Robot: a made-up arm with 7 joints. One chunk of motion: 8 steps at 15 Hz.
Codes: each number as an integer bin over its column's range. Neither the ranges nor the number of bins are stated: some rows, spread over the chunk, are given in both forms.
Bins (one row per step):
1: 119 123 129 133 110 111
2: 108 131 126 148 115 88
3: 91 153 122 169 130 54
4: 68 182 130 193 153 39
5: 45 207 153 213 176 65
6: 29 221 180 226 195 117
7: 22 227 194 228 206 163
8: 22 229 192 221 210 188
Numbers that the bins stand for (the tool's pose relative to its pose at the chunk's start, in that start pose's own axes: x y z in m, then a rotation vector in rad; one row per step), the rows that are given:
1: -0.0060 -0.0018 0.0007 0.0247 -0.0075 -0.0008
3: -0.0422 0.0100 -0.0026 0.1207 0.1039 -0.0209
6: -0.1225 0.0367 0.0247 0.2727 0.4659 0.0013
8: -0.1315 0.0398 0.0304 0.2593 0.5494 0.0264
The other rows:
2: -0.0202 0.0014 -0.0007 0.0647 0.0204 -0.0089
4: -0.0720 0.0214 0.0012 0.1847 0.2320 -0.0262
5: -0.1018 0.0312 0.0120 0.2380 0.3601 -0.0171
7: -0.1315 0.0390 0.0313 0.2780 0.5271 0.0175

